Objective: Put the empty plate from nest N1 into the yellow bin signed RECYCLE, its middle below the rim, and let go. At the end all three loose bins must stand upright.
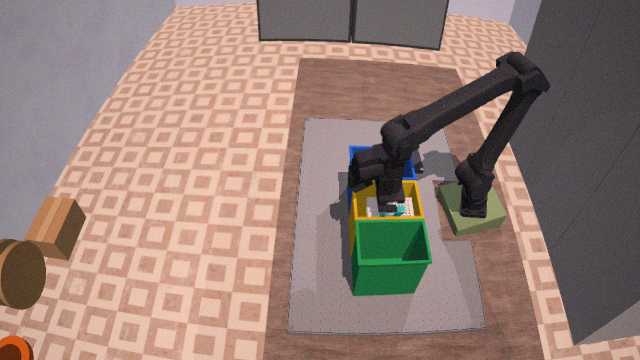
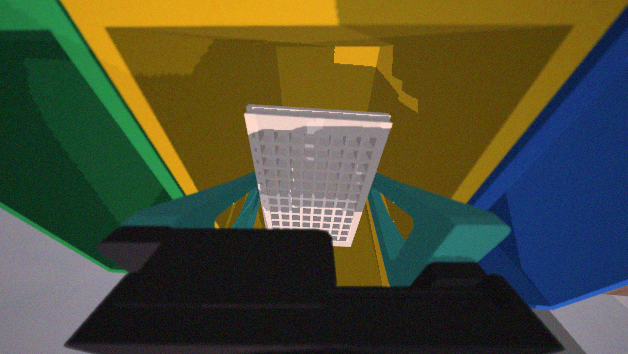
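Seen in the pictures: gripper, fingertip midpoint: (image 1: pixel 385 212) (image 2: pixel 314 177); arm's base, origin of the base link: (image 1: pixel 473 202).
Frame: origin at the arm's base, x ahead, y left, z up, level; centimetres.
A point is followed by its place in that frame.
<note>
The white plate with a grid of wells (image 1: pixel 409 206) @(x 22.7, y 16.0, z 10.8 cm) (image 2: pixel 315 155) @(x 31.4, y 18.8, z 10.6 cm) is between the teal fingers of my gripper (image 1: pixel 394 210) @(x 28.8, y 18.3, z 9.4 cm) (image 2: pixel 314 177) @(x 28.8, y 18.3, z 9.4 cm), which is shut on its two sides. It lies within the outline of the yellow bin's opening; its exact height against the rim is hard to tell. The yellow bin (image 1: pixel 419 197) @(x 20.7, y 15.3, z 14.3 cm) (image 2: pixel 210 12) stands upright between the green bin (image 1: pixel 385 277) @(x 25.5, y 36.8, z 6.8 cm) (image 2: pixel 60 130) @(x 27.4, y 37.0, z 9.7 cm) and the blue bin (image 1: pixel 356 148) @(x 40.5, y 1.1, z 14.0 cm) (image 2: pixel 560 200) @(x 32.5, y -1.0, z 9.2 cm), both also upright. The arm hides part of the blue bin. The RECYCLE sign and nest N1 do not show.
The bins stand close together on a grey perforated mat (image 1: pixel 320 310) @(x 39.9, y 44.9, z -3.7 cm) on a brown wooden surface (image 1: pixel 360 90) @(x 47.3, y -55.5, z -4.9 cm). The arm's base stands on a green block (image 1: pixel 455 217) @(x 5.9, y 6.4, z -1.6 cm) to the right. A small dark object (image 1: pixel 419 165) @(x 19.5, y -14.1, z -2.4 cm) shows partly behind the arm beside the blue bin.
</note>
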